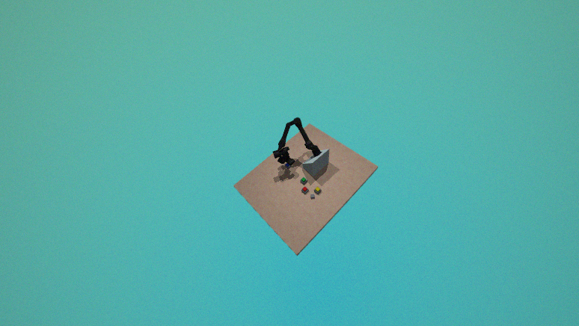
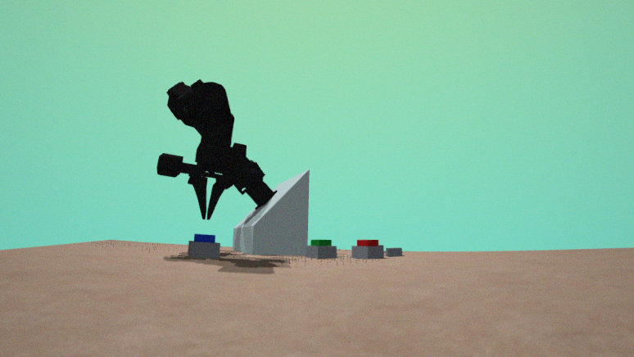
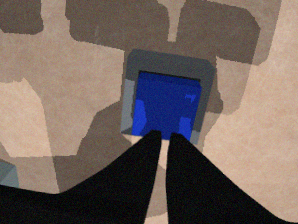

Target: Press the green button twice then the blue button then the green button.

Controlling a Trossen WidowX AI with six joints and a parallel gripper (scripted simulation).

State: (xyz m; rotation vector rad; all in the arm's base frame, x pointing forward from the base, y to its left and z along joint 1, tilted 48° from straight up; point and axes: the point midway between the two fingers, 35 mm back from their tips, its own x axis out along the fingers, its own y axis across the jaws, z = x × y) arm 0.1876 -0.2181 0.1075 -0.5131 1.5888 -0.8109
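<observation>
Now: gripper tip 3 cm above the blue button. From my gripper tip the other things lie so: red button (12 cm ahead, 30 cm to the left, 3 cm below); yellow button (5 cm ahead, 39 cm to the left, 3 cm below); green button (5 cm ahead, 23 cm to the left, 3 cm below).
</observation>
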